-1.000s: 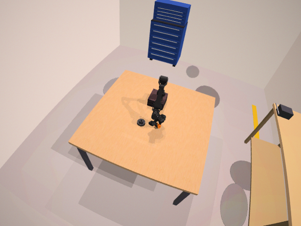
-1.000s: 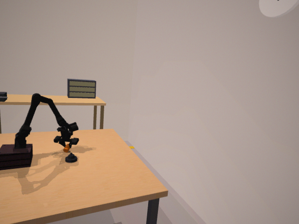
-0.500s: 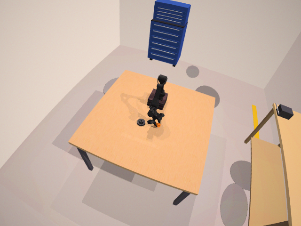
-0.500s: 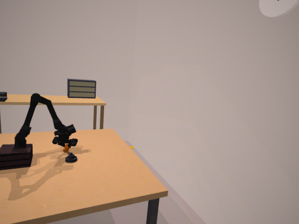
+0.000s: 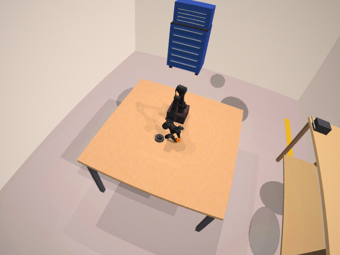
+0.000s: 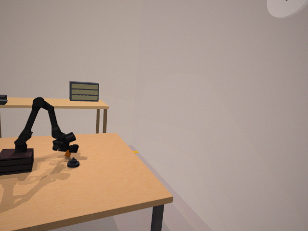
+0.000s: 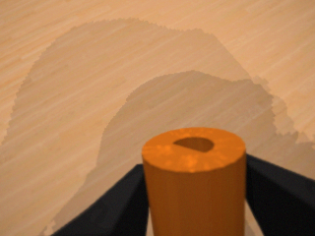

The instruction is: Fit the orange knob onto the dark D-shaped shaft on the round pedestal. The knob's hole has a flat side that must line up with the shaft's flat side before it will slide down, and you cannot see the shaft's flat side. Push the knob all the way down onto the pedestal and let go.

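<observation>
Now: gripper tip 10 mm past the orange knob and 10 mm to the left of it. The rest, counted from my gripper tip: dark round pedestal (170 mm to the right, 10 mm below).
</observation>
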